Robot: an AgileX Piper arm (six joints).
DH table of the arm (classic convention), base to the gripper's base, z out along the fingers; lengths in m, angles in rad. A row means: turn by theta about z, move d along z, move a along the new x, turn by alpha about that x. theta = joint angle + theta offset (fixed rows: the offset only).
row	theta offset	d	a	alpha
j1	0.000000	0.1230	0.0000	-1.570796
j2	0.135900	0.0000	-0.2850	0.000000
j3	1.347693	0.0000	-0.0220	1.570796
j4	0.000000	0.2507	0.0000	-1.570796
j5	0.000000	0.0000	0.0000	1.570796
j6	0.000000	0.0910	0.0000	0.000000
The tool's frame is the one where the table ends.
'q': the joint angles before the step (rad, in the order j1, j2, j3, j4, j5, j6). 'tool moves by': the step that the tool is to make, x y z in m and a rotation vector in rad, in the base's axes. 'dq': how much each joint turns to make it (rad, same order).
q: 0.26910 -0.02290 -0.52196 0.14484 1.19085 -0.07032
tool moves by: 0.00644 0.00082 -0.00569 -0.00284 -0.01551 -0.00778
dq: 0.00000 -0.00001 0.03488 -0.00816 -0.04892 -0.00490
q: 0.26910 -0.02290 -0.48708 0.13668 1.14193 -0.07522
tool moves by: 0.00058 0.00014 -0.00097 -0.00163 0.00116 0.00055
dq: 0.00003 -0.00002 0.00427 -0.00007 -0.00252 -0.00164
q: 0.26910 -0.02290 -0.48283 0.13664 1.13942 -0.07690
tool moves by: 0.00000 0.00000 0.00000 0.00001 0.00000 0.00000
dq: 0.00001 0.00000 0.00000 0.00000 0.00000 0.00001
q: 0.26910 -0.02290 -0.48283 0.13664 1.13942 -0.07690
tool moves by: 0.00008 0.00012 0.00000 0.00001 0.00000 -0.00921
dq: -0.00921 0.00002 0.00001 0.00001 -0.00003 0.00000
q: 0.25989 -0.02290 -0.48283 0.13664 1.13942 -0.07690
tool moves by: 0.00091 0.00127 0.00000 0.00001 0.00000 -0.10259
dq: -0.10261 -0.00001 0.00000 0.00003 0.00001 -0.00001
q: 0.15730 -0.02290 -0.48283 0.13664 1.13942 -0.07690
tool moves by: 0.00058 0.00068 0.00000 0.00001 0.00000 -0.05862
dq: -0.05861 0.00001 0.00000 0.00000 -0.00001 0.00001
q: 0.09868 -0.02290 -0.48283 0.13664 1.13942 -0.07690
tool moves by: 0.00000 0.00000 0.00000 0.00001 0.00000 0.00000
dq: 0.00001 0.00000 0.00000 0.00000 0.00000 0.00001
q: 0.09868 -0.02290 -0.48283 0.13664 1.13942 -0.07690
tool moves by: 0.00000 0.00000 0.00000 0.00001 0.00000 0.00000
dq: 0.00001 0.00000 0.00000 0.00000 0.00000 0.00001
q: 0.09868 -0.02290 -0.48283 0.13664 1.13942 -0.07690
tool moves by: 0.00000 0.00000 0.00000 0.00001 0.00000 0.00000
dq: 0.00001 0.00000 0.00000 0.00000 0.00000 0.00001
